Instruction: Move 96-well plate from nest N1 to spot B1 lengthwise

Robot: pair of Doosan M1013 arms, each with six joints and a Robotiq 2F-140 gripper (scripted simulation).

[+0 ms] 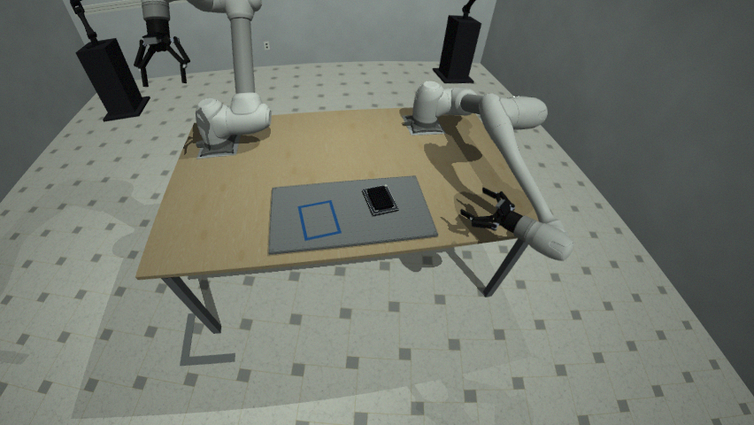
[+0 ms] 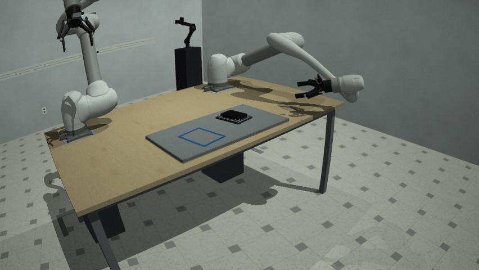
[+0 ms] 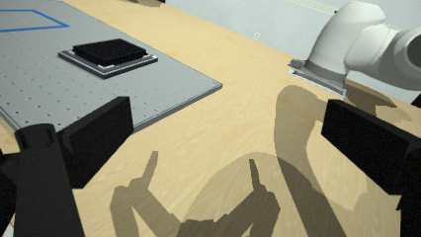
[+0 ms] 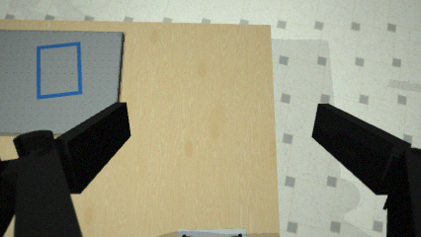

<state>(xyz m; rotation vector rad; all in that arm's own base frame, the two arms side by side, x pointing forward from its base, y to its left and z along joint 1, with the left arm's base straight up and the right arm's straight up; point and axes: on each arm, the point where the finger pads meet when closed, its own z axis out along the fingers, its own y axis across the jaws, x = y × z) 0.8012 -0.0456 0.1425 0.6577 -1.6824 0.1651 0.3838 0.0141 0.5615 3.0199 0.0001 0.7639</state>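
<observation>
Right now the black 96-well plate is 19 cm behind my left hand, 35 cm to the right of it and 11 cm below it. Also, from my left hand: plate nest 19 cm behind, 35 cm to the right, 12 cm below.
</observation>
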